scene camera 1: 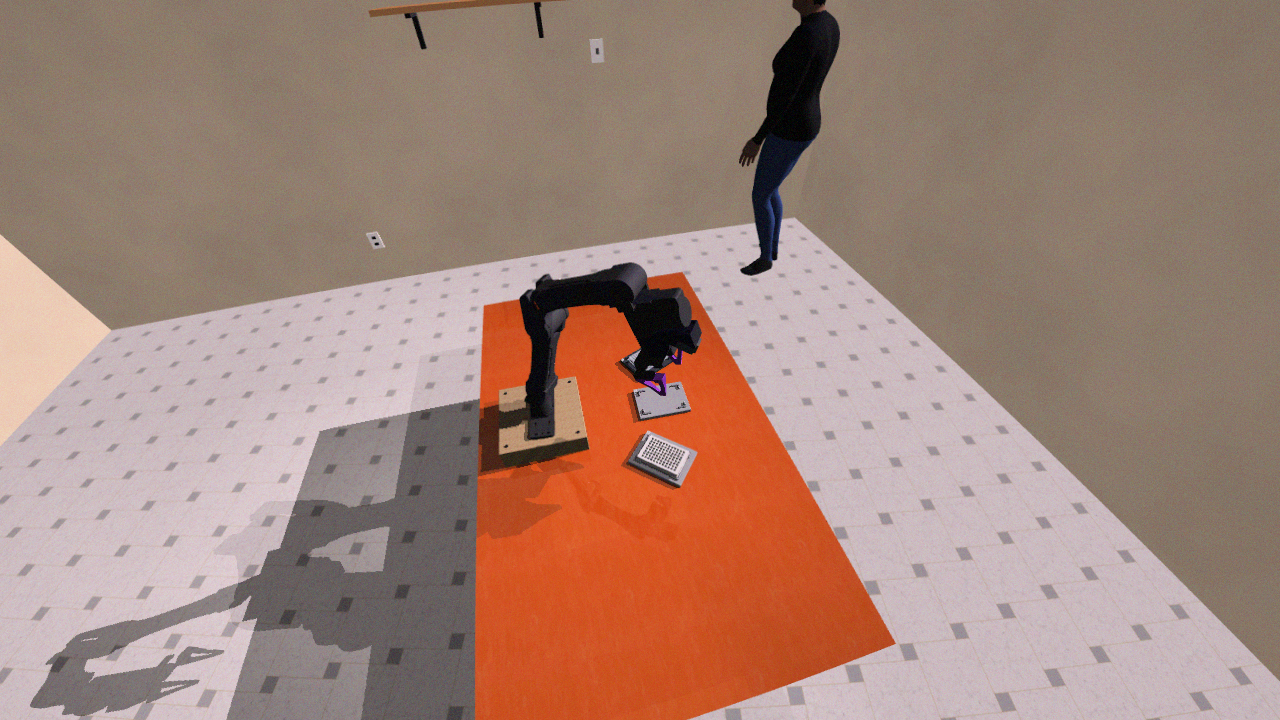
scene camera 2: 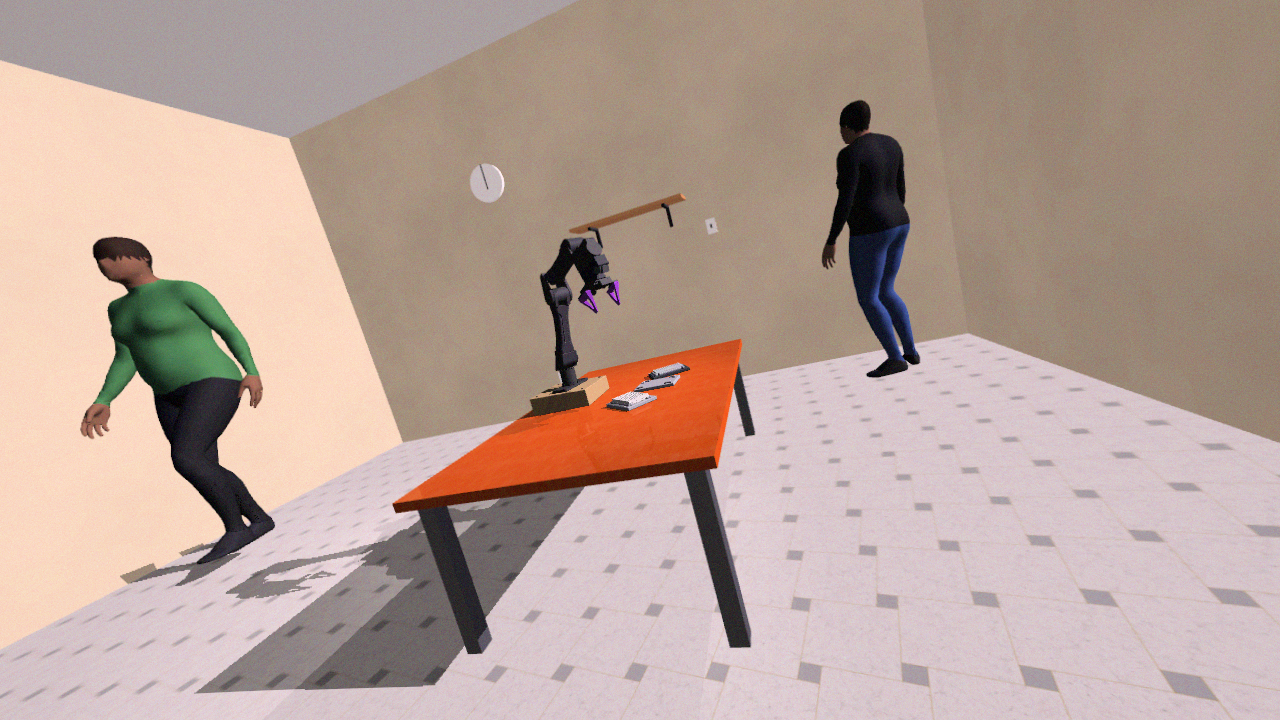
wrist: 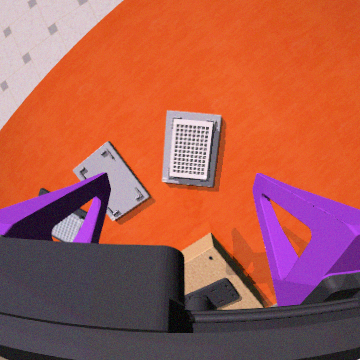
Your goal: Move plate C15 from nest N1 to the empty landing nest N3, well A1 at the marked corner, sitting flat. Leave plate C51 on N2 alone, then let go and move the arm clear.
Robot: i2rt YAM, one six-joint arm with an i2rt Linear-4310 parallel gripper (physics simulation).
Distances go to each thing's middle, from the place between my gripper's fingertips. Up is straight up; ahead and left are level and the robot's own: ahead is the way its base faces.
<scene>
I see the white gridded rack [scene camera 1: 657,453] 33 cm below my hand and 1 cm behind it.
</scene>
